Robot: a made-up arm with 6 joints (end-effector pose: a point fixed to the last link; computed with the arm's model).
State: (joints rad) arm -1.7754 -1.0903 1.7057 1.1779 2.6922 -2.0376
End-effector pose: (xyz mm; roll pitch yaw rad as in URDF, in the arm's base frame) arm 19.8 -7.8 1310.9 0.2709 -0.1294 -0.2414
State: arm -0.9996 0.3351 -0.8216 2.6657 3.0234 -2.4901
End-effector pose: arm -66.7 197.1 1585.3 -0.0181 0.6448 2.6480
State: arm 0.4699 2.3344 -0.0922 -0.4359 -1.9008 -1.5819
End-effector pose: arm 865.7 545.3 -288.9 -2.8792 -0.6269 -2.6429
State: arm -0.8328 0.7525 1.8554 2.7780 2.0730 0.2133
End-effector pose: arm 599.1 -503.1 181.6 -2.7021 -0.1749 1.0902
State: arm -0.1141 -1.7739 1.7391 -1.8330 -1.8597 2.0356
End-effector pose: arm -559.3 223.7 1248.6 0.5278 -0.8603 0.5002
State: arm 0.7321 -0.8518 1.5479 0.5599 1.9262 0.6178
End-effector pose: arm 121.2 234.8 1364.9 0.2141 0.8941 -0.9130
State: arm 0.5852 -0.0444 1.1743 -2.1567 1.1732 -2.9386
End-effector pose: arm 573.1 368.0 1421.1 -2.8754 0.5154 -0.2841
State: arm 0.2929 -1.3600 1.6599 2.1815 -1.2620 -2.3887
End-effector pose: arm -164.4 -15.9 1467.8 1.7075 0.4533 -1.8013
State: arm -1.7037 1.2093 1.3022 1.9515 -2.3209 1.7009
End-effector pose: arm -133.9 -801.9 -38.4 -2.4374 0.5479 -3.1015
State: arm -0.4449 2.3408 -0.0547 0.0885 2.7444 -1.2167
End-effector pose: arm 758.0 -318.3 -347.3 -2.8319 0.9037 3.1334
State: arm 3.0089 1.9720 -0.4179 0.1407 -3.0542 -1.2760
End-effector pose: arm -1169.9 151.0 333.8 -2.8423 1.1837 0.3178
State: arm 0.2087 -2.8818 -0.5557 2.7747 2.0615 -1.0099
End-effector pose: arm 124.1 140.9 -670.0 -2.9564 0.4565 1.1237
